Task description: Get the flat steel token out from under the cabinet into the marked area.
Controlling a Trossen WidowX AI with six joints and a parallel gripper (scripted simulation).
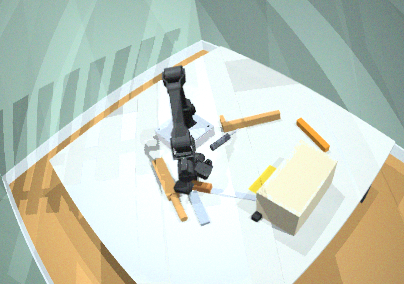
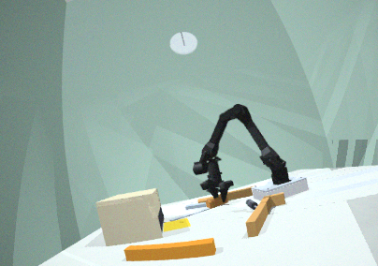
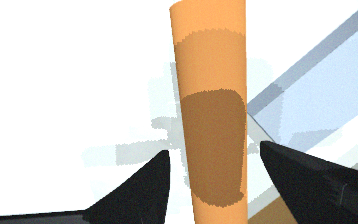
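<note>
The orange paddle is 2 cm behind my gripper tip, 9 cm to the right of it and 1 cm above it. From my gripper tip the other things lie so: orange bar: 16 cm ahead, 56 cm to the left; grey flat bar: 10 cm ahead, 5 cm to the right.
</note>
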